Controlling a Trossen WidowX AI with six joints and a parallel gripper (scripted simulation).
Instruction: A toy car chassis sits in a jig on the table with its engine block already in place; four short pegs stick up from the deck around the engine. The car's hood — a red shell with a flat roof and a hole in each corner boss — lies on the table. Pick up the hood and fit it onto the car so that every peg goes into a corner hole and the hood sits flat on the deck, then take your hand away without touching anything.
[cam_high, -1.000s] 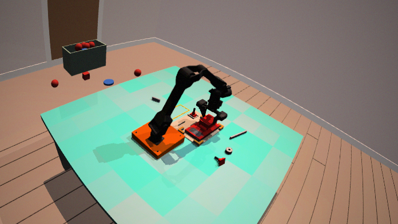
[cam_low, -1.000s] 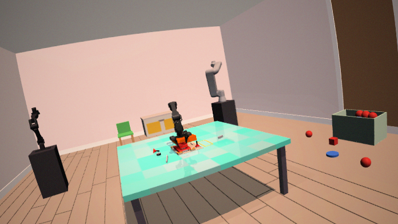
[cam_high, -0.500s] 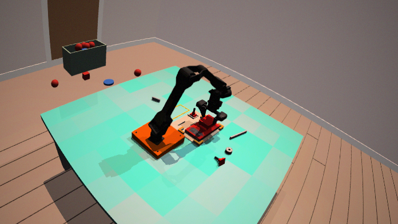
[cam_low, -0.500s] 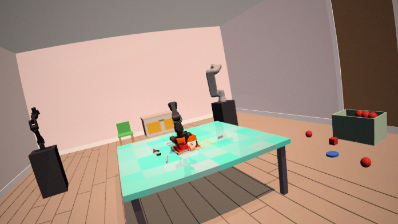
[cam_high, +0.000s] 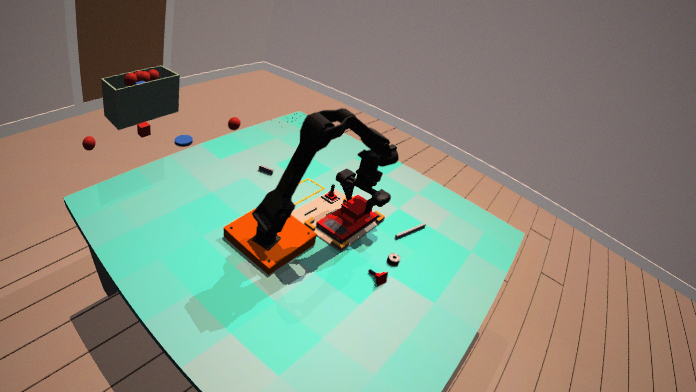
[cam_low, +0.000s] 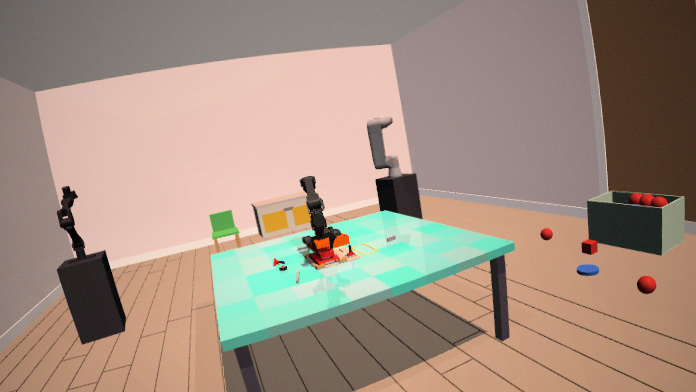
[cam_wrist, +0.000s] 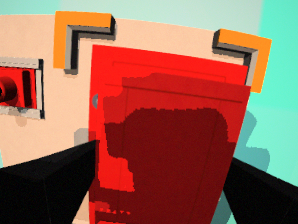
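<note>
Right now my gripper tip is 10 mm below the red hood. The rest, counted from my gripper tip: dark rod (190 mm to the right, 70 mm ahead, 40 mm below); then wheel (190 mm to the right, 110 mm behind, 40 mm below); then grey engine block (30 mm below).
</note>
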